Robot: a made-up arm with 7 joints. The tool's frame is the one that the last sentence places.
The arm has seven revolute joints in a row. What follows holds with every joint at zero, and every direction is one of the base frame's.
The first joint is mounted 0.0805 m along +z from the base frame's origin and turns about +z.
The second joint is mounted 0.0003 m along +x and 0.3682 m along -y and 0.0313 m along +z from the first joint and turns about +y.
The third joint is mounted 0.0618 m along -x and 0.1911 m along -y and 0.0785 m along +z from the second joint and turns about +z.
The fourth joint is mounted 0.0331 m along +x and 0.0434 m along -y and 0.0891 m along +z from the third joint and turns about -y.
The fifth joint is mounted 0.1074 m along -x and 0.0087 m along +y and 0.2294 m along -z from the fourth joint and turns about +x.
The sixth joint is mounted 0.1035 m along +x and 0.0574 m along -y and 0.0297 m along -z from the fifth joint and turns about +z.
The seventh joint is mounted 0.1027 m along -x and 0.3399 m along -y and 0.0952 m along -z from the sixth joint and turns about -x.
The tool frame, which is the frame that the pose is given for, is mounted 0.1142 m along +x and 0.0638 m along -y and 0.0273 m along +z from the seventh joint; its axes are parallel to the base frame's.
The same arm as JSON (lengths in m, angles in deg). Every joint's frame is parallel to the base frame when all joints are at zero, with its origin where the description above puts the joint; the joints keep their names.
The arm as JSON. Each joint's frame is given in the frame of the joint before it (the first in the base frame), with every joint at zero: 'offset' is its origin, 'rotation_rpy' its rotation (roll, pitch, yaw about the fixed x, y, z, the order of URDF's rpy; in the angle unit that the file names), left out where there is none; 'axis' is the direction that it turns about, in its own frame. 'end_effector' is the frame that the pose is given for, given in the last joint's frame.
{
  "length_unit": "m",
  "angle_unit": "deg",
  "chain": [
    {
      "id": "joint 1",
      "offset": [
        0.0,
        0.0,
        0.0805
      ],
      "axis": "+z"
    },
    {
      "id": "joint 2",
      "offset": [
        0.0003,
        -0.3682,
        0.0313
      ],
      "axis": "+y"
    },
    {
      "id": "joint 3",
      "offset": [
        -0.0618,
        -0.1911,
        0.0785
      ],
      "axis": "+z"
    },
    {
      "id": "joint 4",
      "offset": [
        0.0331,
        -0.0434,
        0.0891
      ],
      "axis": "-y"
    },
    {
      "id": "joint 5",
      "offset": [
        -0.1074,
        0.0087,
        -0.2294
      ],
      "axis": "+x"
    },
    {
      "id": "joint 6",
      "offset": [
        0.1035,
        -0.0574,
        -0.0297
      ],
      "axis": "+z"
    },
    {
      "id": "joint 7",
      "offset": [
        -0.1027,
        -0.3399,
        -0.0952
      ],
      "axis": "-x"
    }
  ],
  "end_effector": {
    "offset": [
      0.1142,
      -0.0638,
      0.0273
    ]
  }
}

